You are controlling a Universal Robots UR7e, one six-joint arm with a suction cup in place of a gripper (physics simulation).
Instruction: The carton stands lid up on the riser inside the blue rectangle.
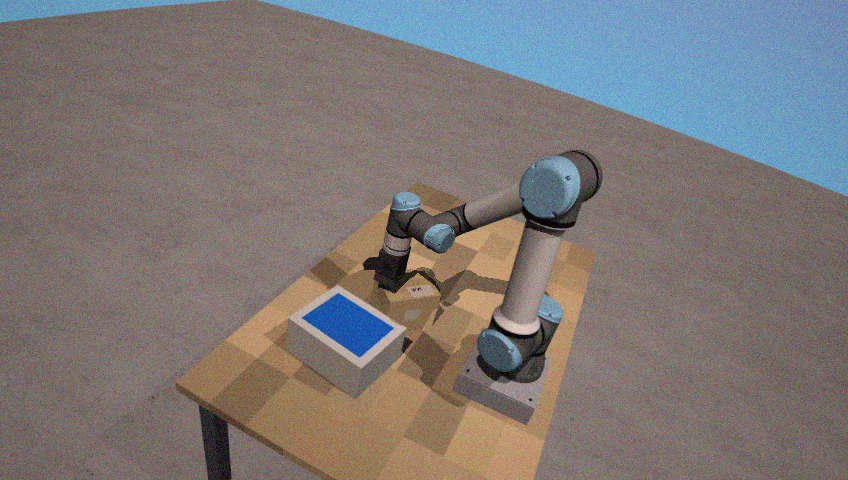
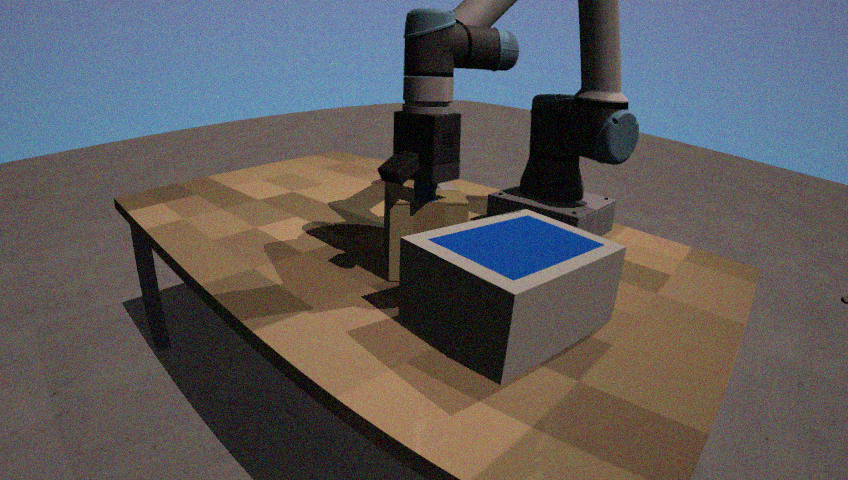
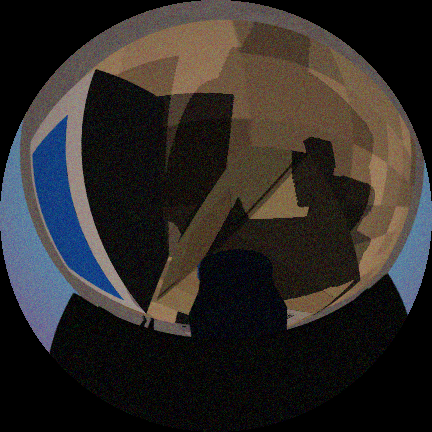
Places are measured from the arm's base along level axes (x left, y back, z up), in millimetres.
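Where they show: end effector, tool point: (image 1: 386, 290) (image 2: 424, 207) (image 3: 233, 256); arm's base, origin of the base link: (image 2: 551, 193).
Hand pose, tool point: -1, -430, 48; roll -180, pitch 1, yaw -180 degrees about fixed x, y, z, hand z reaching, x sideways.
Things, the pixels of their top centre, and the offset from my tool point, as dx, dy, dz. Level surfaces: height alone.
- brown carton, middle of its top: (image 3: 292, 305) (image 2: 423, 187) (image 1: 408, 285) -47, +48, +13
- grey riser, middle of its top: (image 2: 522, 242) (image 3: 56, 226) (image 1: 348, 323) +190, -18, +1
- blue rectangle, middle of its top: (image 2: 522, 242) (image 3: 56, 226) (image 1: 348, 323) +190, -18, +1
- wooden table, its level: dz -119
The brown carton (image 1: 414, 307) (image 2: 428, 219) (image 3: 278, 201) stands on the table right behind the riser, with its labelled lid facing up. The grey riser (image 1: 331, 358) (image 2: 557, 322) (image 3: 120, 181) has a blue rectangle (image 1: 346, 322) (image 2: 516, 245) (image 3: 56, 193) on its top, and nothing stands on it. My suction cup (image 1: 388, 285) (image 2: 424, 193) (image 3: 238, 278) points straight down and presses on the carton's lid near its far edge. The carton rests on the table.
The wooden table (image 1: 354, 430) (image 2: 295, 334) carries everything. The arm's grey base block (image 1: 501, 393) (image 2: 552, 206) stands at the table's right side, close to the carton and riser. The arm's shadow falls over the carton.
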